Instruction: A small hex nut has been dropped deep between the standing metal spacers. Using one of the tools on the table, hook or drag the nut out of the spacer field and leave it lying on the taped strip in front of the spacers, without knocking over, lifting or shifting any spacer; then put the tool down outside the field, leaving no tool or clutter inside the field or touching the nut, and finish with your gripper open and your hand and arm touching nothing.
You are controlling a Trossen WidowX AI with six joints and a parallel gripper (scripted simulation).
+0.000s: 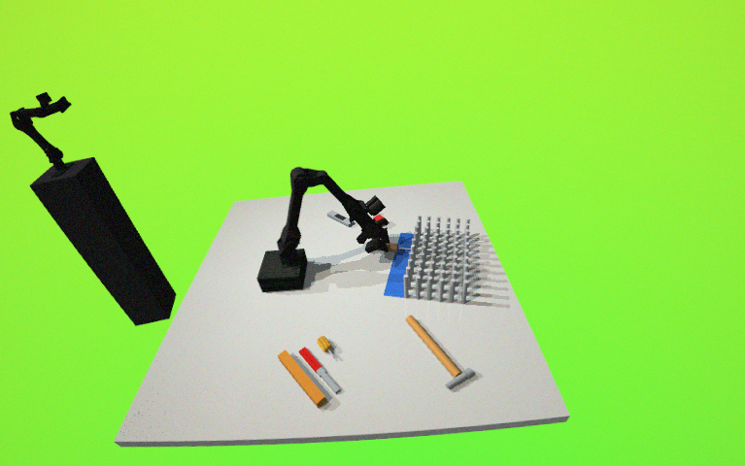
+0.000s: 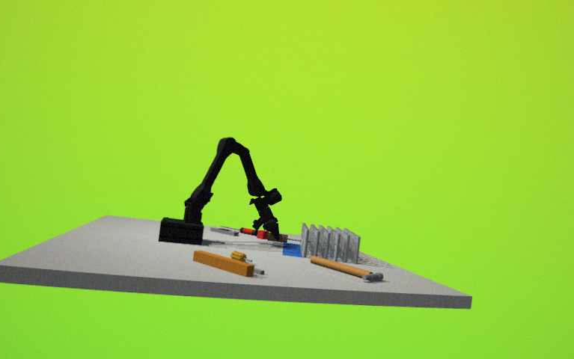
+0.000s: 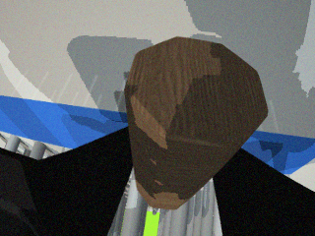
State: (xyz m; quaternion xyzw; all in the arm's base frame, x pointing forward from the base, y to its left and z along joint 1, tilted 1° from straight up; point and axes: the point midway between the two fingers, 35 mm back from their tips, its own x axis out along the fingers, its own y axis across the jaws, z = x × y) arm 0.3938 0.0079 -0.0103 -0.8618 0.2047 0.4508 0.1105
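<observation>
Now: the blue taped strip 70 mm to the right of my gripper tip, 40 mm ahead of it and 30 mm below it. The rest, counted from my gripper tip: red block (220 mm to the left, 10 mm below, 10 mm ahead); then yellow tool (390 mm to the right, 330 mm behind, 10 mm below); then brown-handled hook tool (90 mm ahead, 50 mm to the right).
</observation>
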